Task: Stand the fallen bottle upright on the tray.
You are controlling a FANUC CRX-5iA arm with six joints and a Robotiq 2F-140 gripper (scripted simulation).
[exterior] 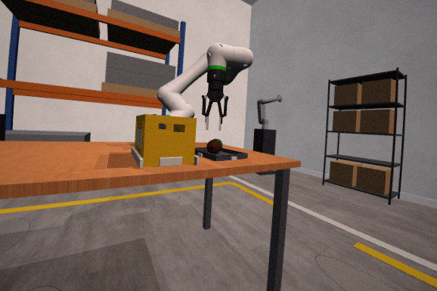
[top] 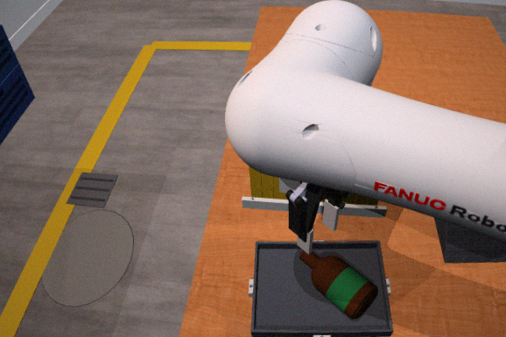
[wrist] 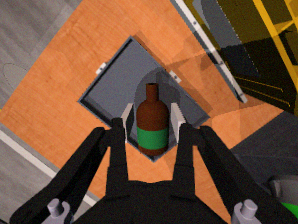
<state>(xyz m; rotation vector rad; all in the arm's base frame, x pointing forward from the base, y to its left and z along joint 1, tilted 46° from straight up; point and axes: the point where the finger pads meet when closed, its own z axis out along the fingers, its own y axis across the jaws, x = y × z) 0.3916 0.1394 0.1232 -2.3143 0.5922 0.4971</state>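
The bottle lies 40 mm behind my hand, 30 mm to the left of it and 120 mm below it. Round my hand: yellow crate: 40 mm ahead, 250 mm to the right, 70 mm below; tray: 20 mm behind, 40 mm to the left, 150 mm below.
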